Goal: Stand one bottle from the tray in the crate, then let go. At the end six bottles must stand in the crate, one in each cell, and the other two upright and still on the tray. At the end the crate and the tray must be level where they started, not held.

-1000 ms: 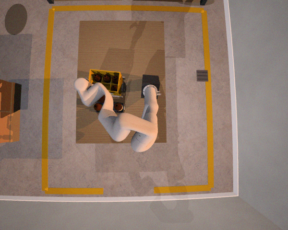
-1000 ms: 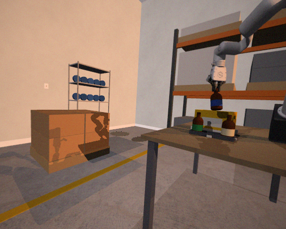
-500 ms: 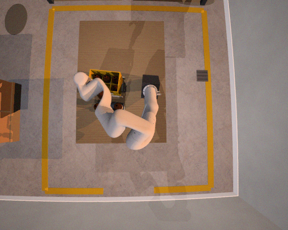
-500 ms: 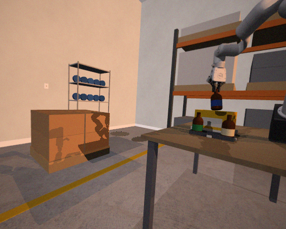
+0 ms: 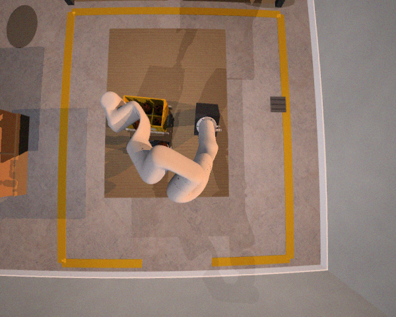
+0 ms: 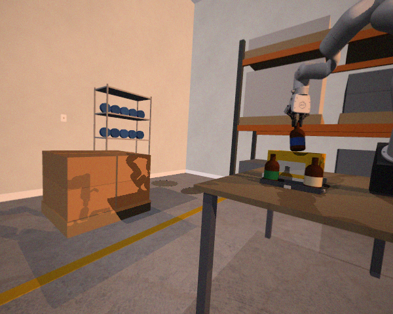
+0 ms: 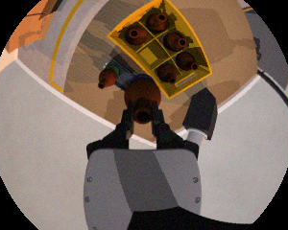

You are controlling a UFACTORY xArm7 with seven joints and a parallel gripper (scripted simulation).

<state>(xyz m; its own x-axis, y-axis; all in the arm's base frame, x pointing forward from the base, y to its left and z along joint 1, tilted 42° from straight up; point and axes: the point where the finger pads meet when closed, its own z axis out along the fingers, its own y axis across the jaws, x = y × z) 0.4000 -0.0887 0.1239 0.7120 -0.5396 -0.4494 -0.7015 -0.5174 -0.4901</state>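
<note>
The yellow crate lies 10 mm ahead of my hand, 100 mm to the right of it and 250 mm below it. From my hand the other things lie so: dark tray: 20 mm behind, 120 mm to the left, 320 mm below.
</note>
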